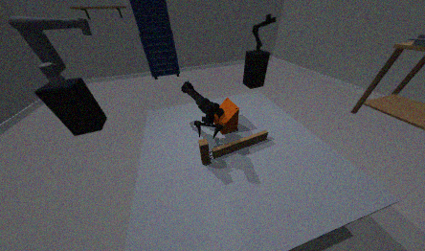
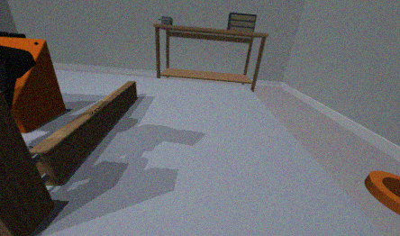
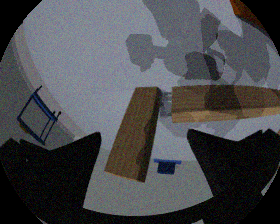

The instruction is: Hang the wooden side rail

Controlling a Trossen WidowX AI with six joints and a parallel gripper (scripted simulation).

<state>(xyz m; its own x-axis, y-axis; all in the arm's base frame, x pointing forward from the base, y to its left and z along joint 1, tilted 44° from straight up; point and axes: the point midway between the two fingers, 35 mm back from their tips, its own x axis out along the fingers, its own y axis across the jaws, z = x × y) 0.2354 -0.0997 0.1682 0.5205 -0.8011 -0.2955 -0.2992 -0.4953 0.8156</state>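
My gripper tip is 7 cm short of the headboard post, 4 cm to the left of it and 5 cm above it.
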